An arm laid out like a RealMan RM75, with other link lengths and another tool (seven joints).
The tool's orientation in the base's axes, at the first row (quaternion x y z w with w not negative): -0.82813 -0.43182 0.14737 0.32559
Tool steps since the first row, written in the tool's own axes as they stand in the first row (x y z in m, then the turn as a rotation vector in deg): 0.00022 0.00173 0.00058 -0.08 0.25 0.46; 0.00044 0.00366 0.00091 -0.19 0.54 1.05; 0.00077 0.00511 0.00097 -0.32 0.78 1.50; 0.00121 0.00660 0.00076 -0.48 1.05 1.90; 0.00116 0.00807 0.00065 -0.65 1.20 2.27; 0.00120 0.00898 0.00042 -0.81 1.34 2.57; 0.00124 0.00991 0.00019 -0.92 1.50 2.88; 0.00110 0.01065 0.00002 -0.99 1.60 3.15; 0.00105 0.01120 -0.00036 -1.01 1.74 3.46; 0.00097 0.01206 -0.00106 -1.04 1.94 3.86; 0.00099 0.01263 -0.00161 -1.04 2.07 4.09; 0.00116 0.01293 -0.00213 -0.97 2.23 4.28; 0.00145 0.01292 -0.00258 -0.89 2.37 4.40
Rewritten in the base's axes. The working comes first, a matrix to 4 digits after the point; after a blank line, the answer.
The tool's axes in the first row as the columns of a matrix, in the base's axes (used below as rounded here):
0.5836 0.6192 -0.5253
0.8112 -0.4150 0.4120
0.0371 -0.6665 -0.7445

0.00089 -0.00030 -0.00158 -0.13 0.02 -0.51; 0.00205 -0.00079 -0.00310 -0.33 0.05 -1.15; 0.00310 -0.00110 -0.00410 -0.49 0.03 -1.65; 0.00439 -0.00144 -0.00492 -0.63 -0.04 -2.13; 0.00533 -0.00214 -0.00582 -0.83 -0.09 -2.51; 0.00604 -0.00258 -0.00625 -0.99 -0.15 -2.84; 0.00676 -0.00303 -0.00670 -1.12 -0.18 -3.18; 0.00723 -0.00352 -0.00707 -1.24 -0.17 -3.45; 0.00774 -0.00394 -0.00716 -1.33 -0.12 -3.77; 0.00859 -0.00465 -0.00721 -1.43 -0.06 -4.21; 0.00924 -0.00510 -0.00718 -1.47 -0.02 -4.46; 0.00980 -0.00530 -0.00699 -1.43 0.05 -4.71; 0.01020 -0.00525 -0.00664 -1.36 0.11 -4.89
